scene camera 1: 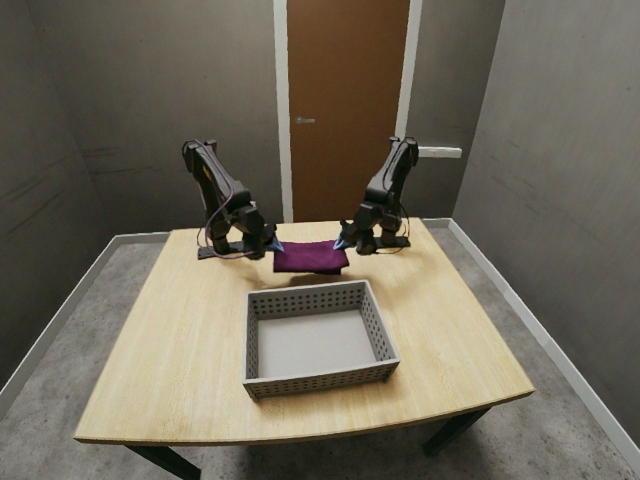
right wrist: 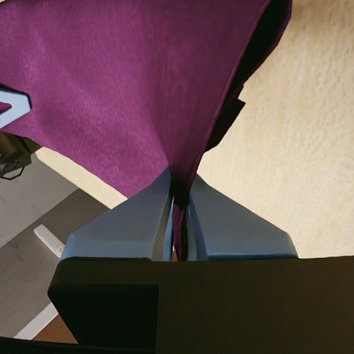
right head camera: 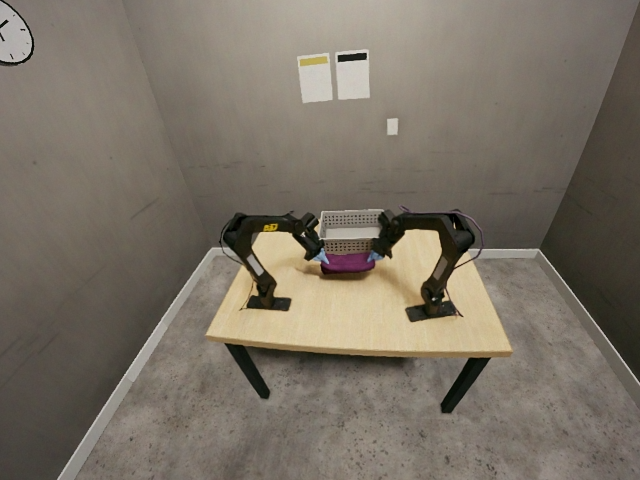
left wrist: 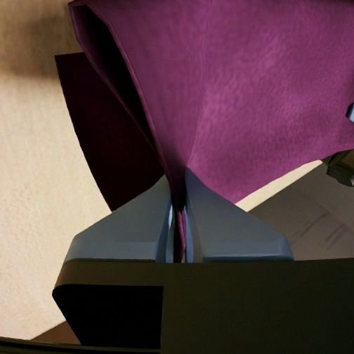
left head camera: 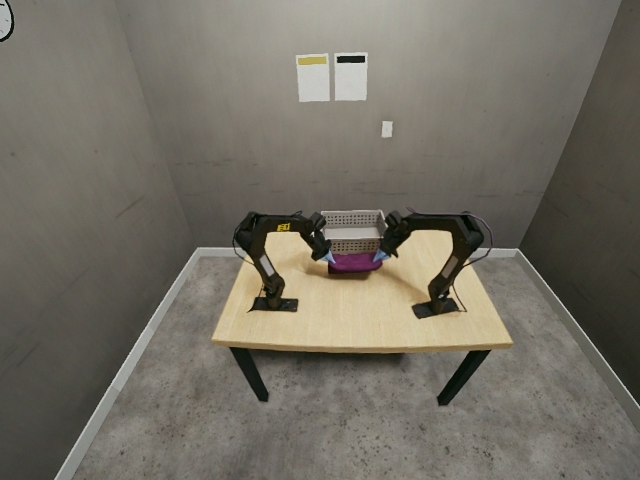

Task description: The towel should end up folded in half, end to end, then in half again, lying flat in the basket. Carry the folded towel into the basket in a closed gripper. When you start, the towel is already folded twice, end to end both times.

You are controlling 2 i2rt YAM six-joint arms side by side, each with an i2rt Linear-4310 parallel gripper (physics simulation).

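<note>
The folded purple towel [left head camera: 354,262] [right head camera: 347,262] [scene camera 1: 309,257] [left wrist: 260,90] [right wrist: 115,85] hangs between my two grippers, raised above the table, on the robot's side of the basket. My left gripper [left head camera: 333,261] [right head camera: 325,261] [scene camera 1: 335,248] [left wrist: 179,177] is shut on one end of the towel. My right gripper [left head camera: 375,259] [right head camera: 370,259] [scene camera 1: 282,250] [right wrist: 178,175] is shut on the other end. Lower layers hang loose under the held edge. The grey basket [left head camera: 353,239] [right head camera: 351,239] [scene camera 1: 320,377] stands on the table, its inside floor bare in scene camera 1.
The wooden table [left head camera: 351,320] [right head camera: 341,320] [scene camera 1: 170,351] carries both arm bases. The basket's near wall stands close beyond the towel in the head views. The towel casts a shadow on the table beside the basket in scene camera 1.
</note>
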